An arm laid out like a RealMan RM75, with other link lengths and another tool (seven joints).
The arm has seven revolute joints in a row. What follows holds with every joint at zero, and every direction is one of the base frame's.
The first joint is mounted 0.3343 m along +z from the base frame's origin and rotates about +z.
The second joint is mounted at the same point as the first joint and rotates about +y.
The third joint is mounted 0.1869 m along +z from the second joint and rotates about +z.
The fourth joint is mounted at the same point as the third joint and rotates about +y.
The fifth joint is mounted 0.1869 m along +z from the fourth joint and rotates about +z.
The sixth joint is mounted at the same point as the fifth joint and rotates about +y.
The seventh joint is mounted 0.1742 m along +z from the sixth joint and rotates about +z.
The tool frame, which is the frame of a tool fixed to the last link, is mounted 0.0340 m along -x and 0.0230 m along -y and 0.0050 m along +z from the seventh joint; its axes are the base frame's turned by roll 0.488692, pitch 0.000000 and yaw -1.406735 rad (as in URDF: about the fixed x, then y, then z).
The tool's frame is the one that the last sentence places.
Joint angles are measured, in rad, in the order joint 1, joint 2, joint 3, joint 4, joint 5, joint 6, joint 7. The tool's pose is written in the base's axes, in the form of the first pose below.
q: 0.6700 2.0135 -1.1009 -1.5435 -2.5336 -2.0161 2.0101
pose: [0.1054 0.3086 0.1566 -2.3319 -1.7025 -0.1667]
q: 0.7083 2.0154 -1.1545 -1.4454 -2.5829 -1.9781 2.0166
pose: [0.1133 0.3130 0.1407 -2.3999 -1.7168 -0.2049]
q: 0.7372 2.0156 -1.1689 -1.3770 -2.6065 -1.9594 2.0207
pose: [0.1181 0.3157 0.1328 -2.4432 -1.7098 -0.2191]
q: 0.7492 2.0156 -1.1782 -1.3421 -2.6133 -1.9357 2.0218
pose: [0.1199 0.3186 0.1284 -2.4509 -1.7080 -0.2259]
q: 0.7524 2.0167 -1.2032 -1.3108 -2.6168 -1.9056 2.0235
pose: [0.1229 0.3200 0.1220 -2.4593 -1.7158 -0.2354]
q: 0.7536 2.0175 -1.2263 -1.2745 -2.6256 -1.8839 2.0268
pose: [0.1291 0.3196 0.1157 -2.4856 -1.7133 -0.2502]
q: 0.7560 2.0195 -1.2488 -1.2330 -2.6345 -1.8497 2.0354
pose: [0.1355 0.3208 0.1089 -2.5052 -1.7021 -0.2703]
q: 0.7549 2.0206 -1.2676 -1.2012 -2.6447 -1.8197 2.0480
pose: [0.1421 0.3220 0.1041 -2.5215 -1.6848 -0.2974]
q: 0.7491 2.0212 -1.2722 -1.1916 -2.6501 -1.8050 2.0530
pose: [0.1460 0.3227 0.1030 -2.5256 -1.6710 -0.3114]
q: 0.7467 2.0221 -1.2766 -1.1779 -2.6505 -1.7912 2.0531
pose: [0.1487 0.3230 0.1009 -2.5297 -1.6642 -0.3138]
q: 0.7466 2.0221 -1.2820 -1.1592 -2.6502 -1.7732 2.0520
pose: [0.1514 0.3237 0.0985 -2.5322 -1.6596 -0.3165]
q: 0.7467 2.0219 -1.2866 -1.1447 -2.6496 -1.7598 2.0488
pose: [0.1534 0.3242 0.0965 -2.5337 -1.6596 -0.3173]
